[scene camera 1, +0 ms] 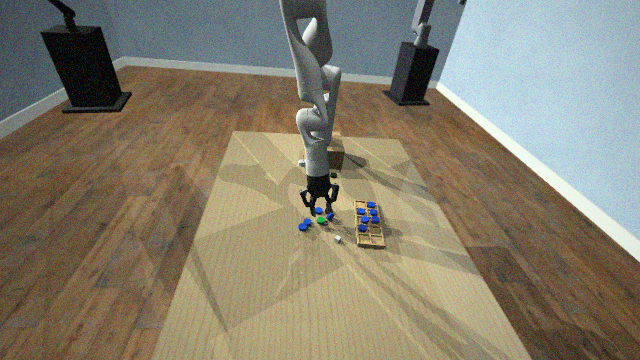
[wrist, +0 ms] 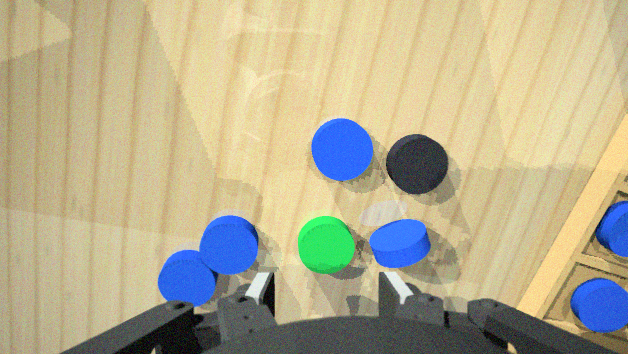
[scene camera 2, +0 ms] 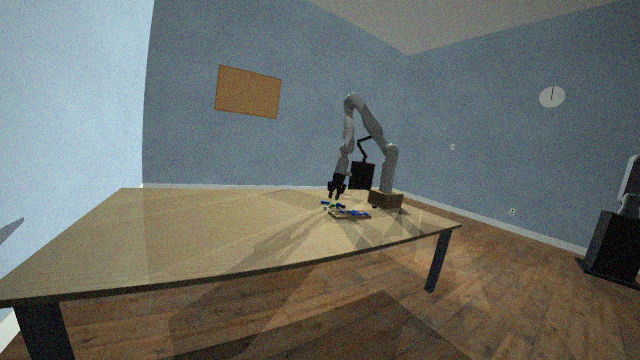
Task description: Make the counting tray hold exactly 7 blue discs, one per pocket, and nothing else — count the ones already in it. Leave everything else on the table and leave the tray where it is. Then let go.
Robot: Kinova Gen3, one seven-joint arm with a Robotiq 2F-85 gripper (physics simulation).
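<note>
The wooden counting tray (scene camera 1: pixel 370 245) (wrist: pixel 582 220) holds several blue discs, one in each occupied pocket; its near-end pockets in scene camera 1 are empty. My gripper (scene camera 1: pixel 321 212) (scene camera 2: pixel 334 197) (wrist: pixel 326 294) is partly open and empty, above the loose discs left of the tray. In the wrist view, a green disc (wrist: pixel 326 245) lies ahead of the fingertips. A tilted blue disc (wrist: pixel 400 243) is right of it, two touching blue discs (wrist: pixel 229 245) (wrist: pixel 187 278) are left, and another blue disc (wrist: pixel 342 149) lies farther up beside a black disc (wrist: pixel 417 164).
A small white cube (scene camera 1: pixel 338 239) lies on the table between the loose discs and the tray's near end. A small dark object (scene camera 1: pixel 333 175) lies near the arm's wooden base block (scene camera 1: pixel 336 159) (scene camera 2: pixel 385 199). The tray's long wall borders the loose discs' right side.
</note>
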